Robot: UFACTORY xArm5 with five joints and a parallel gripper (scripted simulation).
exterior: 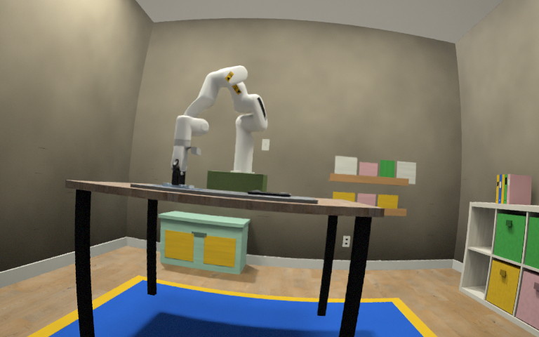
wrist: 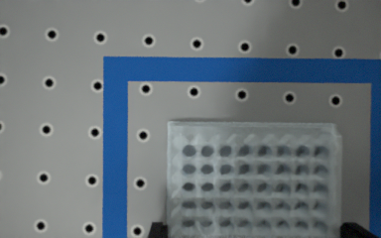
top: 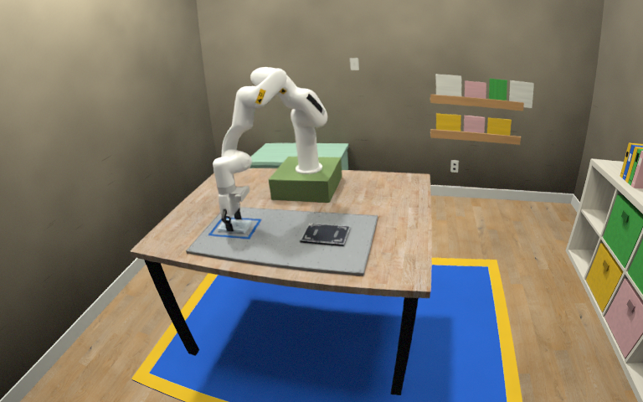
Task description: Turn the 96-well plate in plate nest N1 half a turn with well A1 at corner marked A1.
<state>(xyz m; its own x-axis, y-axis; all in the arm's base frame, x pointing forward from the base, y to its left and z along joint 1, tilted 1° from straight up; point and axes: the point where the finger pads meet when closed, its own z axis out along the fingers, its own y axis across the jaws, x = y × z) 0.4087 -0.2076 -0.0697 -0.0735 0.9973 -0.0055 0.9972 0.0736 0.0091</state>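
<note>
The 96-well plate is 10 mm below my hand. From my hand the other things lie so: black plate nest N1: 10 mm behind, 390 mm to the left, 10 mm below.
</note>
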